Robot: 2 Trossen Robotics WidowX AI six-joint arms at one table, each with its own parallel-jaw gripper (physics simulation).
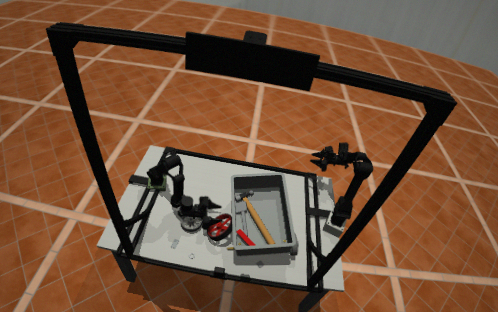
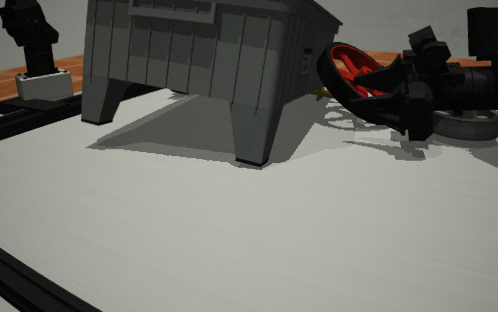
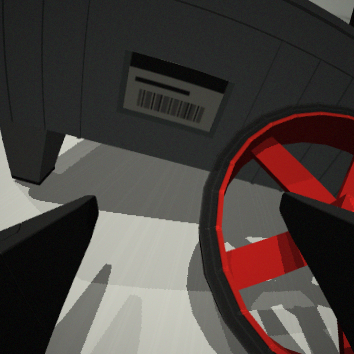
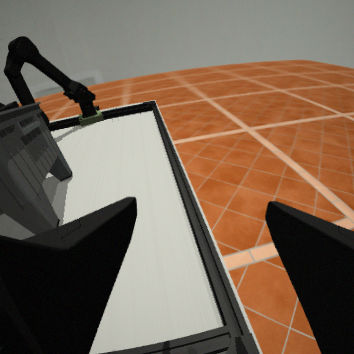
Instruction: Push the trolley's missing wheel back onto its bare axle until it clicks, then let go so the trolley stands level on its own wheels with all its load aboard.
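Frame: origin at the left arm's base, x ahead, y left, z up, level; centimetres.
Where they show: left gripper, fingertip midpoint: (image 1: 222, 213) (image 2: 351, 91) (image 3: 190, 202); right gripper, fingertip midpoint: (image 1: 310, 157) (image 4: 201, 207); left arm's base, origin of the base link: (image 1: 156, 181) (image 4: 89, 114); right arm's base, origin of the base link: (image 1: 337, 220) (image 2: 41, 73).
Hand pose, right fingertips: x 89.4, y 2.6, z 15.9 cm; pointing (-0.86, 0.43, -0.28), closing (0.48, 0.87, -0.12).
Things, the pixels of their top centre, and the offset from my right fingertips. "*": a spot on its surface instead.
- trolley, surface spot: (image 3: 100, 30) * dx -48.1, dy -21.9, dz -5.6 cm
- hammer, middle of its top: (image 1: 258, 214) dx -36.3, dy -32.7, dz -8.2 cm
- red-handled tool, middle of its top: (image 1: 246, 238) dx -43.8, dy -43.7, dz -11.5 cm
- brass-coloured stub, surface spot: (image 2: 321, 93) (image 1: 235, 246) * dx -48.6, dy -44.8, dz -17.0 cm
- grey spoked wheel, middle of its top: (image 2: 463, 105) (image 1: 191, 219) dx -70.1, dy -29.8, dz -14.3 cm
- small ring, middle of its top: (image 1: 191, 255) dx -70.1, dy -47.8, dz -18.4 cm
- pale grey patch, surface spot: (image 1: 174, 244) * dx -78.5, dy -41.4, dz -18.4 cm
The trolley (image 1: 233, 210) (image 2: 185, 60) (image 3: 100, 30) (image 4: 22, 160) is a grey open bin on legs. It holds a hammer (image 1: 260, 220), a grey tool (image 1: 243, 220) and a red-handled tool (image 1: 245, 237). A brass-coloured stub (image 1: 230, 248) (image 2: 321, 93) shows low beside it. The red wheel (image 1: 220, 227) (image 2: 345, 62) (image 3: 260, 260) with a black tyre is tilted beside the trolley's left side, apart from the stub. My left gripper (image 1: 216, 216) (image 2: 348, 89) (image 3: 190, 202) is open, one finger overlapping the wheel's spokes, the other outside its tyre. My right gripper (image 1: 314, 157) (image 4: 201, 207) is open and empty, high at the back right.
A grey spoked wheel (image 1: 191, 223) (image 2: 467, 125) lies under the left arm. A small ring (image 1: 192, 256) and a pale grey patch (image 1: 174, 244) are near the front left. Black rails (image 1: 172, 273) edge the table, and a tall black frame (image 1: 90, 135) rises over it.
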